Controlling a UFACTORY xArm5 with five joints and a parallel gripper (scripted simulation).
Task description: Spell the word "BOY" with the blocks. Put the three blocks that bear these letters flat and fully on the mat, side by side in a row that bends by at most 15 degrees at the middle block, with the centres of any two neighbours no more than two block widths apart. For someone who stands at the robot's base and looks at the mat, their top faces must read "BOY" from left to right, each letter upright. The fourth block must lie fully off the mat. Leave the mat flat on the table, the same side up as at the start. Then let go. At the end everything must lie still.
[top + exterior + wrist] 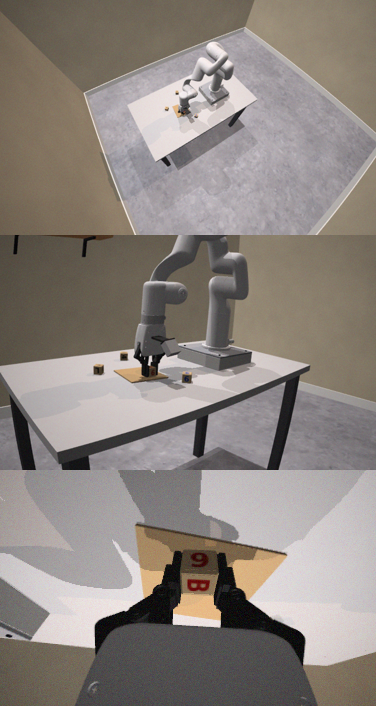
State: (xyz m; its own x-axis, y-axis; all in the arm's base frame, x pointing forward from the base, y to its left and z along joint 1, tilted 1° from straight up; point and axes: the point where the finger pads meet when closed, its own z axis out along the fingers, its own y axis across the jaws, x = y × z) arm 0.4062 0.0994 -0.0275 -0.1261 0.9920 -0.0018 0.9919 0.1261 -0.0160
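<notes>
The tan mat lies 50 mm to the right of my hand, 30 mm below it and 10 mm ahead of it. Also, from my hand: wooden block (250 mm to the right, 40 mm behind, 20 mm below).
</notes>
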